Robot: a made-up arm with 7 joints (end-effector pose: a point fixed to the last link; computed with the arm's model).
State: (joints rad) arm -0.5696 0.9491 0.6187 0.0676 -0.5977 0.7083 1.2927
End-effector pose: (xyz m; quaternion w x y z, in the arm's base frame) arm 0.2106 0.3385 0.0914 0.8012 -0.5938 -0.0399 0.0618
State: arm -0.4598 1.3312 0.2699 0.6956 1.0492 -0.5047 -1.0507
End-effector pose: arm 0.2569 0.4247 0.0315 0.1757 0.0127 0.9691 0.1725
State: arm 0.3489 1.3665 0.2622 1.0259 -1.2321 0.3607 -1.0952
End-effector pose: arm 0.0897 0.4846 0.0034 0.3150 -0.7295 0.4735 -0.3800
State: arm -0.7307 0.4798 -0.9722 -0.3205 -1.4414 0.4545 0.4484
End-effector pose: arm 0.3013 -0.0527 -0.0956 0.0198 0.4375 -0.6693 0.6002
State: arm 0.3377 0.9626 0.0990 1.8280 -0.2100 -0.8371 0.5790
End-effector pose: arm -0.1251 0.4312 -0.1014 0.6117 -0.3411 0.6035 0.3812
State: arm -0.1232 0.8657 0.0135 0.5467 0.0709 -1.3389 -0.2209
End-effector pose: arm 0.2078 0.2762 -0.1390 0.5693 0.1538 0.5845 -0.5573
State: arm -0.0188 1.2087 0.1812 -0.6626 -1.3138 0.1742 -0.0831
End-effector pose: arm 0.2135 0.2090 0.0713 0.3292 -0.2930 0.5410 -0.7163
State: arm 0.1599 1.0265 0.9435 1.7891 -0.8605 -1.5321 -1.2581
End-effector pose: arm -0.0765 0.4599 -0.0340 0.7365 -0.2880 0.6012 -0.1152
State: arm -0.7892 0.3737 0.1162 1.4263 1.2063 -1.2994 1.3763
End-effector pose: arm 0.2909 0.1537 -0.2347 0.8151 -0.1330 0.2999 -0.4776
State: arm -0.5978 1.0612 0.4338 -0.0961 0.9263 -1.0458 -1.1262
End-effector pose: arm 0.3044 0.2552 0.0717 0.3440 0.5105 0.7771 0.1308
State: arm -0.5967 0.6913 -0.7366 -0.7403 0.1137 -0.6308 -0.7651
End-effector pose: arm 0.1907 -0.0119 -0.0361 0.1928 0.6063 0.3574 -0.6838
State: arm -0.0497 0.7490 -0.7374 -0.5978 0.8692 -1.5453 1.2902
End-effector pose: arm 0.0994 0.0829 -0.1701 0.3295 0.0007 -0.0812 -0.9407
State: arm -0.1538 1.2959 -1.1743 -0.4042 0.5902 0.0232 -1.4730
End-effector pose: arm 0.0633 0.1811 -0.2196 0.4682 -0.3331 -0.8110 0.1101
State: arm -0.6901 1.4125 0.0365 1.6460 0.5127 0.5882 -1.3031
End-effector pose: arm 0.1141 0.4695 0.0155 0.0891 -0.8184 0.5663 0.0405
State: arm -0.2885 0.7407 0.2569 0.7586 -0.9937 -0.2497 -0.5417
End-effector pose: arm 0.2380 0.3740 -0.1356 0.5417 -0.5284 0.3204 -0.5699
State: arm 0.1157 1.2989 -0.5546 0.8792 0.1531 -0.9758 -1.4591
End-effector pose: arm 0.0544 0.3749 -0.1767 0.4374 -0.0076 -0.8691 0.2309
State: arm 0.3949 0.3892 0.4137 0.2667 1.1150 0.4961 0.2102
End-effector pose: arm -0.0450 0.2991 -0.2664 0.4487 -0.1860 0.7952 0.3630
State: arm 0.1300 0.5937 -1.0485 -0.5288 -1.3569 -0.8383 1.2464
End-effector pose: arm 0.0747 0.0541 -0.2205 0.2091 -0.9479 0.1384 -0.1963
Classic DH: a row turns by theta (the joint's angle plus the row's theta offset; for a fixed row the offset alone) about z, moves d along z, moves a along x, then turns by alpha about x. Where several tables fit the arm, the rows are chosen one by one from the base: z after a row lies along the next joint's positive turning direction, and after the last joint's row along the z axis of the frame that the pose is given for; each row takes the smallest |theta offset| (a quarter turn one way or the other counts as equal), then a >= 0, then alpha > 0; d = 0 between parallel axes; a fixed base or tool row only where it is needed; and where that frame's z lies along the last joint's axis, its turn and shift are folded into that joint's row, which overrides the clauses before.
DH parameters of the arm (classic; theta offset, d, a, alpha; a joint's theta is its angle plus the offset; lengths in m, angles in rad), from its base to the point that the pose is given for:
base (fixed): -0.071 0.09 -0.0032 -1.3004
joint 1: -1.3111 0.0134 -0.0285 -1.5708
joint 2: 1.2915 0.014 -0.016 1.5708
joint 3: 1.5708 -0.2757 0.0503 -1.5708
joint 4: 1.5708 0.047 0.0318 1.5708
joint 5: 0 0.1496 -0.0318 -1.5708
joint 6: -1.5708 -0.037 0.0256 1.5708
joint 7: -1.5706 -0.0058 -0.021 -1.3207
tool (fixed): -0.0001 0.0276 0 0

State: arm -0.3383 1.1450 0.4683 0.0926 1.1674 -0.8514 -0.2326
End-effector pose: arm 0.2686 0.3234 0.0364 0.5276 0.4733 0.7027 0.0623
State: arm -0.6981 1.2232 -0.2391 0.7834 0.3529 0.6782 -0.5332
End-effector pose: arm 0.3040 0.3918 0.0029 0.4409 -0.4167 0.7752 0.1760
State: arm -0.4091 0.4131 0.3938 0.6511 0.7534 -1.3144 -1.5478
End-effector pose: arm 0.2568 0.1757 -0.2464 0.0503 0.3611 0.8471 -0.3867
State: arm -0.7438 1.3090 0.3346 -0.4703 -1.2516 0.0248 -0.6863
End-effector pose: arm 0.1893 0.1853 0.2611 0.3768 0.2419 0.4497 -0.7728
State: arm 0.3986 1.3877 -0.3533 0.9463 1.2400 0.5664 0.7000
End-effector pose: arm 0.0089 0.4621 -0.0581 0.1762 0.5527 0.6839 0.4424
